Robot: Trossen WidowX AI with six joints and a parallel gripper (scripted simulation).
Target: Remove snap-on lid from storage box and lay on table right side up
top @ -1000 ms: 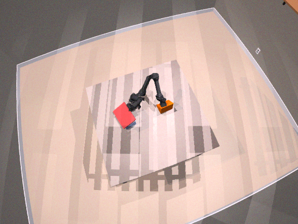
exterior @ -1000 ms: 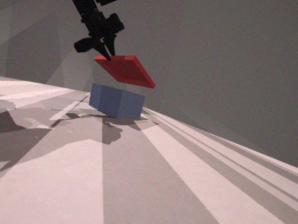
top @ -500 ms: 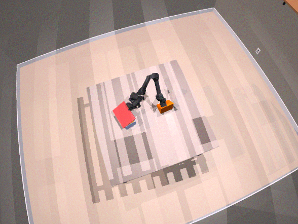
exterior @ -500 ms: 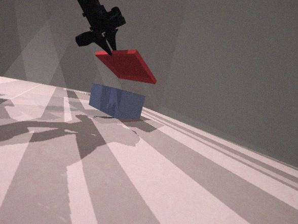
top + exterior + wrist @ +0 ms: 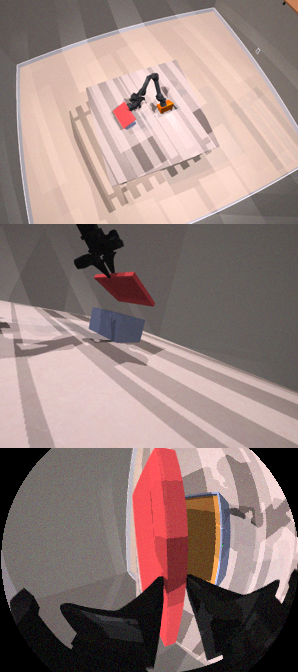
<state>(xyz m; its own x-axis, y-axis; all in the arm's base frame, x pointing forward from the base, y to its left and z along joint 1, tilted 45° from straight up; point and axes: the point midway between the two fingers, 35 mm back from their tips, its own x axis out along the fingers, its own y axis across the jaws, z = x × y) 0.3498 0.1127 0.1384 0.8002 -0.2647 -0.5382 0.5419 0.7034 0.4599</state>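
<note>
My gripper tip is now 7 cm short of the flat red lid, 3 cm above it and 2 cm to the right of it. Also, from my gripper tip: blue storage box 18 cm below, 6 cm ahead.
</note>
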